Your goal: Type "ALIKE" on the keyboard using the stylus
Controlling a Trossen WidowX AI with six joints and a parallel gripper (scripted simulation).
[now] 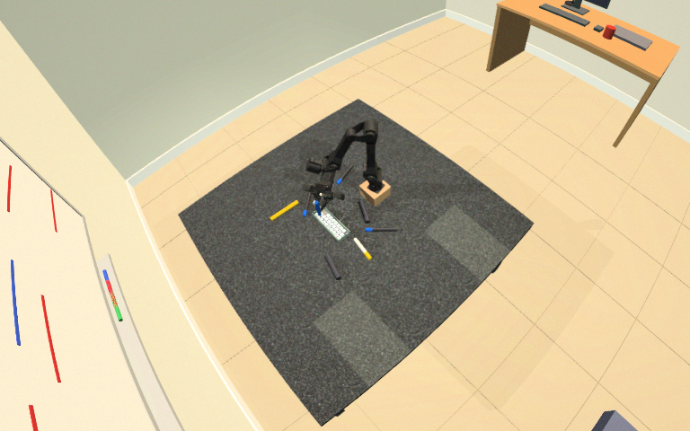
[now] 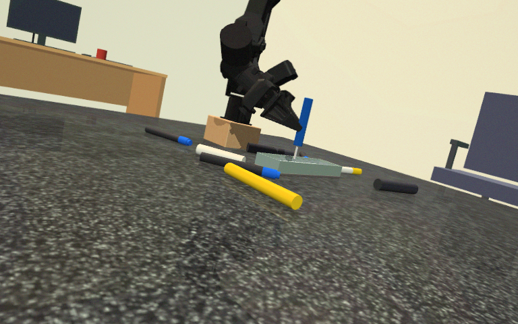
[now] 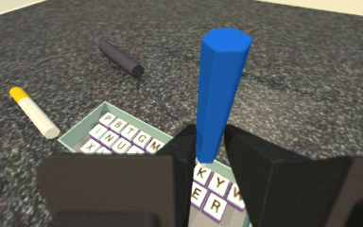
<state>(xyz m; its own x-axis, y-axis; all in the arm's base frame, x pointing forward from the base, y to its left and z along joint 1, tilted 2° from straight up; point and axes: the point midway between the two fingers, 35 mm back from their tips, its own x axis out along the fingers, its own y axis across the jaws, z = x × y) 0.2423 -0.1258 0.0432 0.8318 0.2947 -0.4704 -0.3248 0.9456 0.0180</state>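
Now: the keyboard 1 cm behind my gripper tip, 5 cm to the left of it and 7 cm below it. The rest, counted from my gripper tip: yellow stick 6 cm ahead, 19 cm to the right, 8 cm below; then white stick 10 cm behind, 10 cm to the right, 8 cm below; then blue stylus 2 cm below.
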